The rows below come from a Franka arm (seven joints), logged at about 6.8 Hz.
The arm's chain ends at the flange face. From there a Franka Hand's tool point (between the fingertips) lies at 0.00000 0.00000 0.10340 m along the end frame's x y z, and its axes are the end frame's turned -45 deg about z.
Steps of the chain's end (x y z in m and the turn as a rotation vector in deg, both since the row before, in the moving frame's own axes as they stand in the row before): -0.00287 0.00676 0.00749 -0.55 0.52 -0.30; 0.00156 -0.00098 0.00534 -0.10 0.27 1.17; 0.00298 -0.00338 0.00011 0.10 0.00 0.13; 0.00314 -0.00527 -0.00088 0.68 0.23 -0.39; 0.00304 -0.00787 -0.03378 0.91 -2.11 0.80; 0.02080 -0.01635 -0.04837 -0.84 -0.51 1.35; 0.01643 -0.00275 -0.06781 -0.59 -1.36 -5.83; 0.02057 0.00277 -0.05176 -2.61 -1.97 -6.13; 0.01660 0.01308 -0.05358 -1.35 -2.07 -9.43
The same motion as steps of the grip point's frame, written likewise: -0.00684 0.00412 0.00748 -0.76 -0.02 -0.30; 0.00201 0.00088 0.00534 -0.26 0.12 1.17; 0.00462 -0.00041 0.00011 0.07 0.07 0.13; 0.00711 -0.00208 -0.00089 0.32 0.64 -0.39; 0.00621 -0.00728 -0.03386 2.14 -0.85 0.80; 0.02454 0.00355 -0.04839 -0.23 -0.95 1.35; 0.01103 0.00882 -0.06784 0.54 -1.38 -5.83; 0.00680 0.01763 -0.05193 -0.45 -3.24 -6.13; -0.00193 0.02043 -0.05368 0.51 -2.42 -9.43
